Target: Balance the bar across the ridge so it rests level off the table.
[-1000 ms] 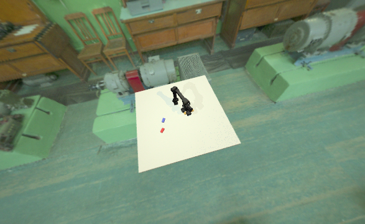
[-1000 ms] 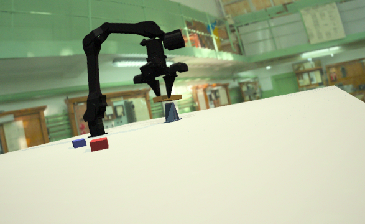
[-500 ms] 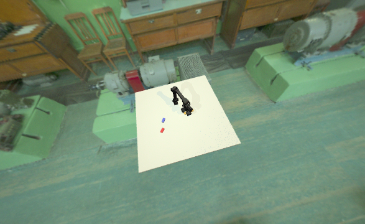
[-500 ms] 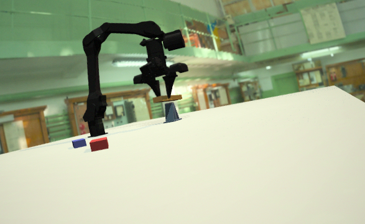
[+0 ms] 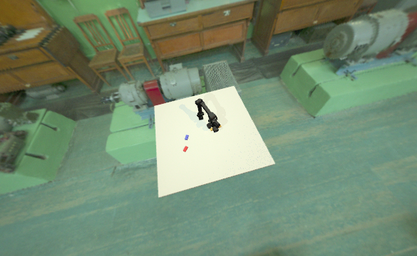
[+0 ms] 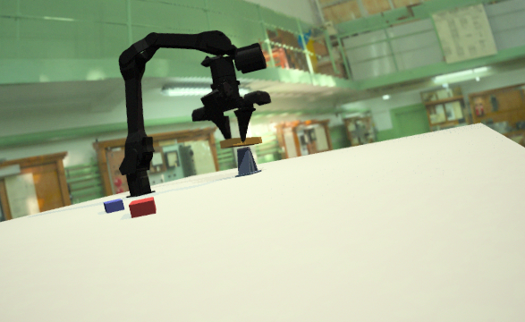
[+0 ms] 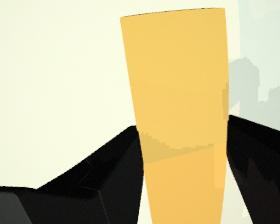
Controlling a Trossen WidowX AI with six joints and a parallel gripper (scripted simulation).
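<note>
The orange bar is 3 cm to the left of my gripper tip. Round my gripper tip: red block 40 cm to the right, 14 cm ahead, 7 cm below; then blue block 36 cm to the right, 7 cm below, 2 cm behind.
</note>
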